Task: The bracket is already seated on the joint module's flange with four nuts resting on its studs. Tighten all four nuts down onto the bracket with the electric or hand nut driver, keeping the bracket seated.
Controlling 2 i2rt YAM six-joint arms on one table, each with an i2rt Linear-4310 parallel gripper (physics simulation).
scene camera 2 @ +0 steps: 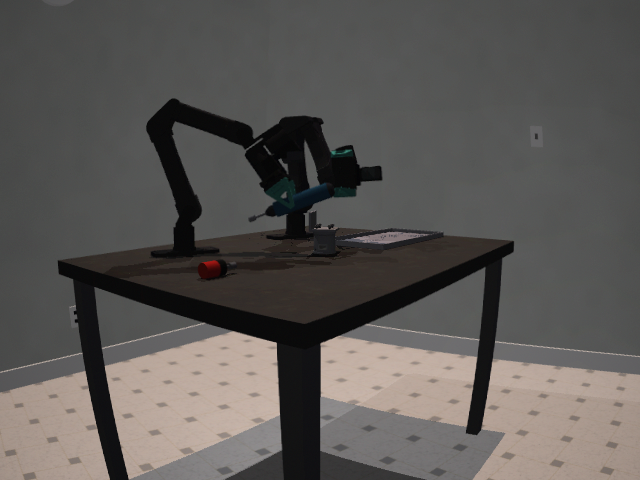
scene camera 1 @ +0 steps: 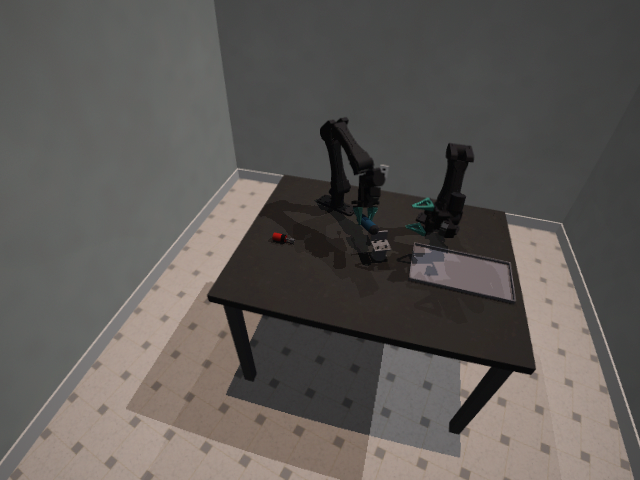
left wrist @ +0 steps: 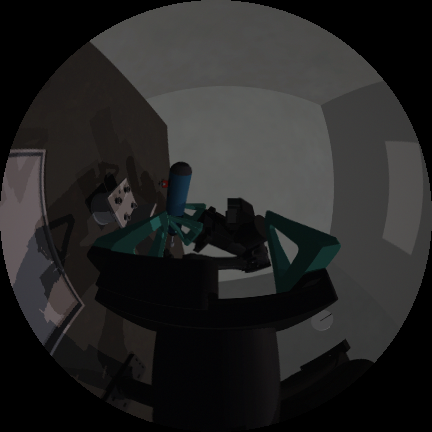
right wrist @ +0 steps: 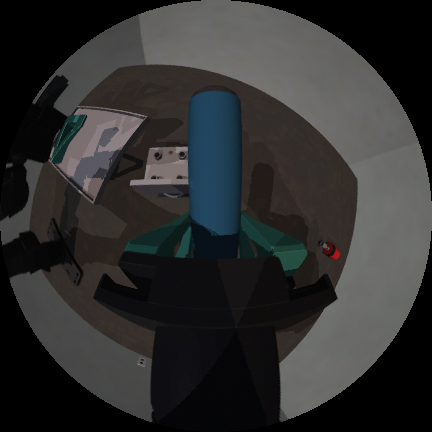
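The joint module with the pale bracket and its nuts stands mid-table; it also shows in scene camera 2, the left wrist view and the right wrist view. My right gripper is shut on the blue electric nut driver and holds it tilted in the air, behind and above the bracket, clear of it. The driver's body fills the right wrist view. My left gripper is open and empty near its own base. The red hand nut driver lies on the table at the left.
A flat grey tray lies on the table right of the module. The left arm's base stands behind the tray, the right arm's base behind the module.
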